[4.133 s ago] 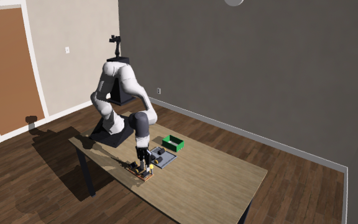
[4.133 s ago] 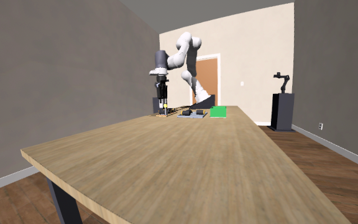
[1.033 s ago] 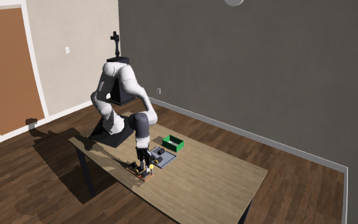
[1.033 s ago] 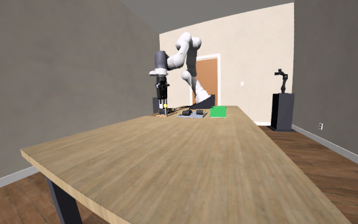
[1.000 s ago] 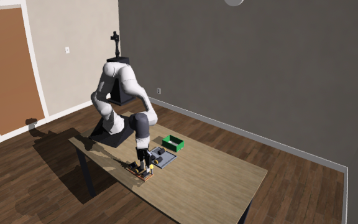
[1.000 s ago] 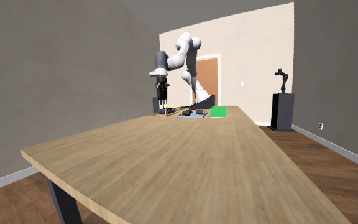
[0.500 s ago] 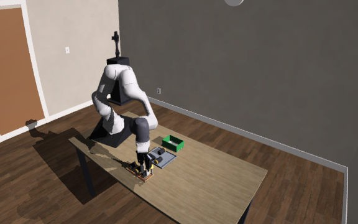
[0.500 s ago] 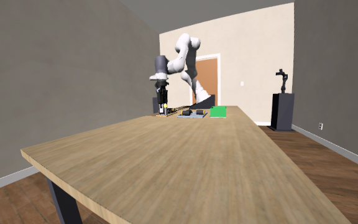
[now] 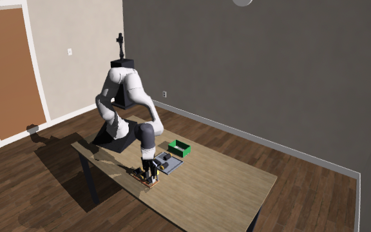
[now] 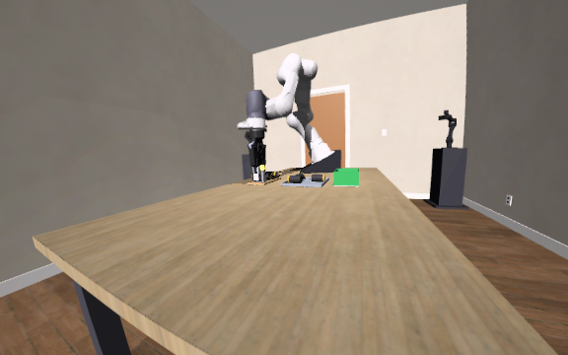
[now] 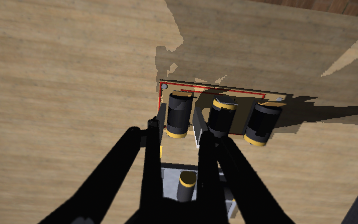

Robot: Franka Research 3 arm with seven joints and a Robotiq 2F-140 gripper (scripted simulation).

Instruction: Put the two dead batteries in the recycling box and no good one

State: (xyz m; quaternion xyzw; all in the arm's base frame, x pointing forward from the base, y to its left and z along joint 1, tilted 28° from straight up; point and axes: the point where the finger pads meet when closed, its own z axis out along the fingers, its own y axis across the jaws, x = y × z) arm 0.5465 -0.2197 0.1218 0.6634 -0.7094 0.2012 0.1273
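My gripper is now 3 cm to the right of the bulb, 3 cm below it and 3 cm short of it. Also, from my hand: green recycling box (41 cm to the left, 5 cm behind, 3 cm below); grey tray (22 cm to the left, 5 cm below, 5 cm behind).
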